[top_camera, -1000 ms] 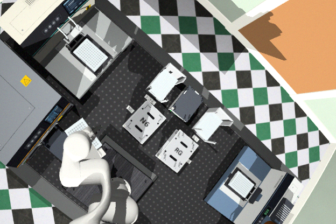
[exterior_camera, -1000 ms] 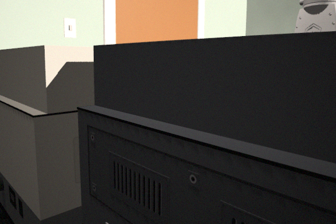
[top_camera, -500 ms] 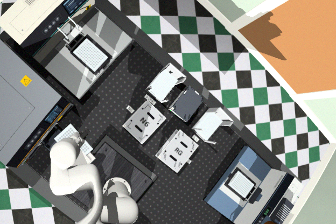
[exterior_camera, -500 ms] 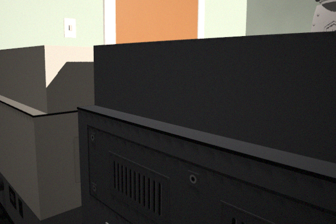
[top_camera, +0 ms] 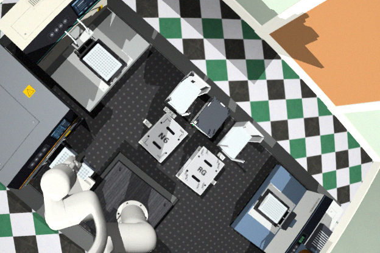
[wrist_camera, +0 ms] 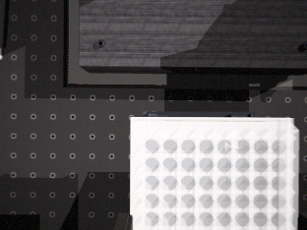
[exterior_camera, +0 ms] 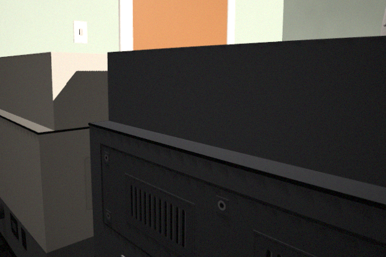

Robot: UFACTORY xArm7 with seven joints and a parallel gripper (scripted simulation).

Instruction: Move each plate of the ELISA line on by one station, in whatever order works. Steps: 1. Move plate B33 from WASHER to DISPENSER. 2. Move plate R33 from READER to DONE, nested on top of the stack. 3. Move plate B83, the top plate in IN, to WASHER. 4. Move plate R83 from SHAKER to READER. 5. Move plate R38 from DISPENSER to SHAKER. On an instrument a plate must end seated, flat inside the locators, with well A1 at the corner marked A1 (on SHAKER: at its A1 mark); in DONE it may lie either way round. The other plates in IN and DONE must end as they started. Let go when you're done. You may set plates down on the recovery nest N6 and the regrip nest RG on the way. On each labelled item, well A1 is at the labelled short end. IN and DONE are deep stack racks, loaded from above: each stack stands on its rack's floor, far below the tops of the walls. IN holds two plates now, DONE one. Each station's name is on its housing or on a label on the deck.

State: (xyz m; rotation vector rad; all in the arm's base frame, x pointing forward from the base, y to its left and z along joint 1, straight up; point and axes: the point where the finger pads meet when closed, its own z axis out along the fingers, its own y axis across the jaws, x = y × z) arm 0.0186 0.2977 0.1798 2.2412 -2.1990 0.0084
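My hand is 1 cm past the dark reader nest and 12 cm above it. The rest, counted from my hand: N6 nest: 30 cm ahead, 19 cm to the right, 19 cm below; regrip nest RG: 30 cm ahead, 40 cm to the right, 17 cm below.
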